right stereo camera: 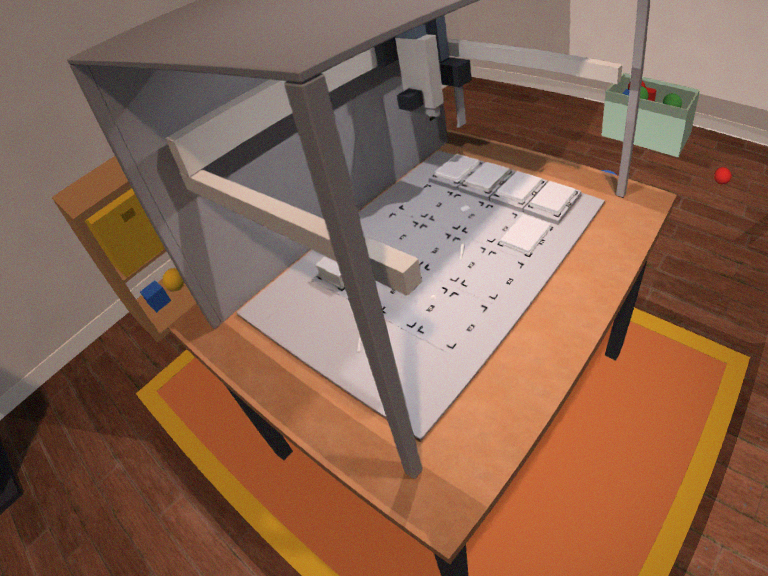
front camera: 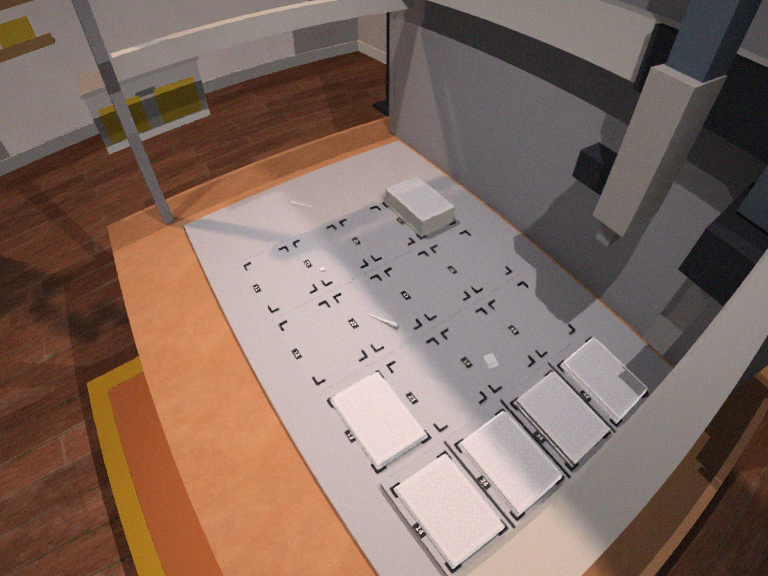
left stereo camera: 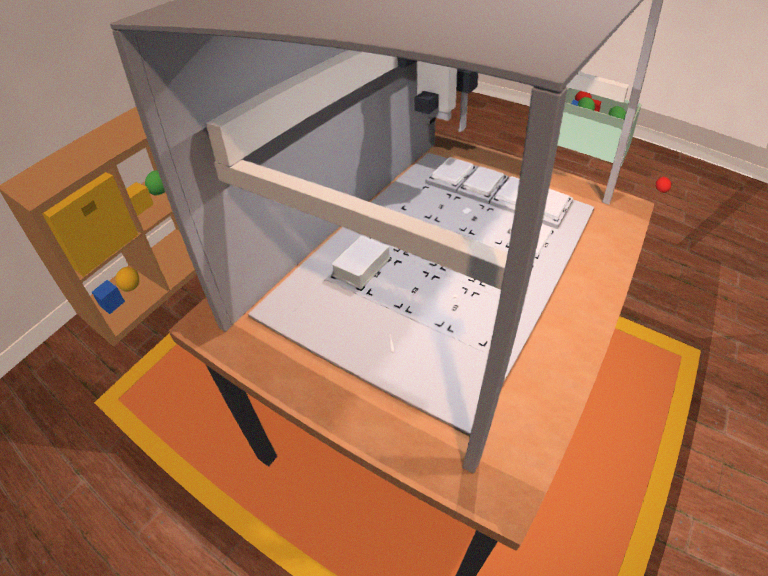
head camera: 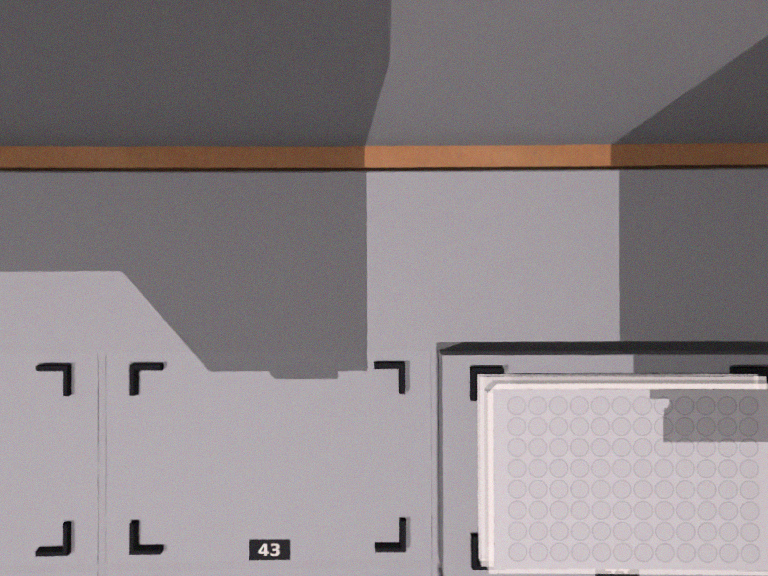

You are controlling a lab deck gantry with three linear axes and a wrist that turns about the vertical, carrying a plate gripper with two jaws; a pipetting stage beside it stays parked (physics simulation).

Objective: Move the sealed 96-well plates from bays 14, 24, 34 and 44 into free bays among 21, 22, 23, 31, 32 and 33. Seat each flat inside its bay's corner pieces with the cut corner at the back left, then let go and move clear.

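Frame: origin at the robot's base, x down, y back, z left, level; metres.
Where they show: gripper, fingertip midpoint: (right stereo camera: 446, 121) (front camera: 671, 325) (left stereo camera: 446, 125); robot's base, link origin: (right stereo camera: 452, 347) (front camera: 245, 266) (left stereo camera: 483, 345).
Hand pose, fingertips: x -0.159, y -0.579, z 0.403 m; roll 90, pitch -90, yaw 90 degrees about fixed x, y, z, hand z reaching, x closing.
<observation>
Each offset is from my fingertips to the top centre of the thing. "pt": to the spot under its first point.
Four sealed plates sit in a row on raised stands: bay 14 @(pt dy +0.019, dx +0.131, dz -0.364 m) (front camera: 449, 511), bay 24 @(pt dy +0.023, dx +0.131, dz -0.258 m) (front camera: 509, 461), bay 34 @(pt dy +0.022, dx +0.130, dz -0.154 m) (front camera: 561, 418) and bay 44 @(pt dy +0.024, dx +0.130, dz -0.049 m) (front camera: 602, 378) (head camera: 632, 477). The head view shows the bay 44 plate's cut corner at back left. Bay 21 @(pt dy +0.516, dx +0.159, dz -0.299 m) (front camera: 307, 263) holds a small white ball, bay 22 @(pt dy +0.352, dx +0.159, dz -0.300 m) (front camera: 352, 323) a thin white stick, and bay 33 @(pt dy +0.187, dx +0.159, dz -0.192 m) (front camera: 466, 362) a small white square. Bays 23 @(pt dy +0.188, dx +0.159, dz -0.299 m) (front camera: 411, 397), 31 (front camera: 355, 240) and 32 @(pt dy +0.351, dx +0.159, dz -0.193 m) (front camera: 405, 295) hold no plate. My gripper (left stereo camera: 462, 128) (right stereo camera: 460, 125) hangs high near the far end; one jaw shows, its opening is unclear.
Another white plate @(dy +0.187, dx +0.145, dz -0.360 m) (front camera: 379, 418) (right stereo camera: 524, 234) occupies bay 13. A taller white box @(dy +0.515, dx +0.118, dz -0.039 m) (front camera: 420, 204) (left stereo camera: 361, 260) stands at bay 41. Another white stick @(dy +0.678, dx +0.152, dz -0.231 m) (front camera: 301, 203) (left stereo camera: 391, 342) lies beyond the bays. The parked pipetting stage (front camera: 660, 148) (right stereo camera: 420, 68) hangs beside the gripper. Gantry posts (left stereo camera: 521, 248) stand at the deck's edges.
</observation>
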